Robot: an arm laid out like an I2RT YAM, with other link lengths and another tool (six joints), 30 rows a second.
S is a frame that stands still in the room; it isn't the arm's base.
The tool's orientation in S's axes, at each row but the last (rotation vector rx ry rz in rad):
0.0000, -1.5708, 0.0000
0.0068, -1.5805, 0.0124
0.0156, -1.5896, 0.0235
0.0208, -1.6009, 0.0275
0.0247, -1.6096, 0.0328
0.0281, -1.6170, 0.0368
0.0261, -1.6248, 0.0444
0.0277, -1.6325, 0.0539
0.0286, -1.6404, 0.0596
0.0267, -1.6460, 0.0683
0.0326, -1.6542, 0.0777
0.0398, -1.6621, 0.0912
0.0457, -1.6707, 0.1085
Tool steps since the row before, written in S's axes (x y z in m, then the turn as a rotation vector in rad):
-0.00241, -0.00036, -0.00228, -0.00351, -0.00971, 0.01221
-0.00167, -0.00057, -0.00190, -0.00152, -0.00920, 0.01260
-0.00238, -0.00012, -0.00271, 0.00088, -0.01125, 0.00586
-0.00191, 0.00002, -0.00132, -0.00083, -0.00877, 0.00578
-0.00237, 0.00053, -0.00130, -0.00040, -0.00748, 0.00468
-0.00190, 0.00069, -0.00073, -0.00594, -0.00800, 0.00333
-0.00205, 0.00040, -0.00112, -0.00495, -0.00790, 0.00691
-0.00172, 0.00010, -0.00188, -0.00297, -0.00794, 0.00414
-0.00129, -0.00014, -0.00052, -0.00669, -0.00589, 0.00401
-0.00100, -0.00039, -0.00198, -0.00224, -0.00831, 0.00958
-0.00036, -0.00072, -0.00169, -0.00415, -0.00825, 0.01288
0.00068, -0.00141, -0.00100, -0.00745, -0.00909, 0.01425
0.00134, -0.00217, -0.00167, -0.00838, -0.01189, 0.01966
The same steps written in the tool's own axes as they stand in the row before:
-0.00228, -0.00036, 0.00241, 0.01221, -0.00971, 0.00351
-0.00189, -0.00054, 0.00170, 0.01258, -0.00923, 0.00151
-0.00266, -0.00005, 0.00243, 0.00579, -0.01130, -0.00071
-0.00126, 0.00008, 0.00195, 0.00577, -0.00877, 0.00092
-0.00120, 0.00062, 0.00240, 0.00466, -0.00749, 0.00049
-0.00064, 0.00077, 0.00190, 0.00357, -0.00777, 0.00610
-0.00100, 0.00050, 0.00209, 0.00709, -0.00776, 0.00492
-0.00177, 0.00022, 0.00183, 0.00420, -0.00785, 0.00312
-0.00043, -0.00006, 0.00133, 0.00437, -0.00560, 0.00672
-0.00191, -0.00027, 0.00117, 0.00952, -0.00843, 0.00202
-0.00167, -0.00064, 0.00055, 0.01297, -0.00835, 0.00364
-0.00110, -0.00142, -0.00047, 0.01462, -0.00897, 0.00686
-0.00187, -0.00221, -0.00095, 0.02000, -0.01190, 0.00752

